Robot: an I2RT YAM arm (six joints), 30 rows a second.
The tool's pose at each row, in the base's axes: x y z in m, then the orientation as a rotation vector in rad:
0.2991, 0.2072, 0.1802, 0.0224, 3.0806, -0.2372
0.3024, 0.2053, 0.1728, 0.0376, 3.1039, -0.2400
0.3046, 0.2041, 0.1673, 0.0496, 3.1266, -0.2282
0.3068, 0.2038, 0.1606, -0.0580, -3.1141, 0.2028
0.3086, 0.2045, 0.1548, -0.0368, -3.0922, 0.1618
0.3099, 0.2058, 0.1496, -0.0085, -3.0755, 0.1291
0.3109, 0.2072, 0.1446, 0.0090, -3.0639, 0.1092
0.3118, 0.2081, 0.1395, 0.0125, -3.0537, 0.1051
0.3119, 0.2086, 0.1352, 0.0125, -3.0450, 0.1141
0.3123, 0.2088, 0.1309, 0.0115, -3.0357, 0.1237
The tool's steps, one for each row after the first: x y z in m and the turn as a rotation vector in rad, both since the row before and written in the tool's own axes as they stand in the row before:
-0.0029, -0.0007, 0.0078, 0.0011, 0.0243, 0.0078
-0.0021, -0.0003, 0.0057, -0.0082, 0.0225, 0.0059
-0.0022, 0.0007, 0.0067, -0.0152, 0.0272, 0.0036
-0.0019, 0.0015, 0.0056, -0.0249, 0.0241, -0.0153
-0.0015, 0.0019, 0.0050, -0.0200, 0.0177, -0.0196
-0.0013, 0.0018, 0.0048, -0.0122, 0.0119, -0.0123
-0.0013, 0.0013, 0.0049, -0.0024, 0.0102, -0.0028
-0.0005, 0.0008, 0.0042, 0.0061, 0.0084, 0.0000
-0.0008, 0.0005, 0.0042, 0.0065, 0.0090, 0.0006

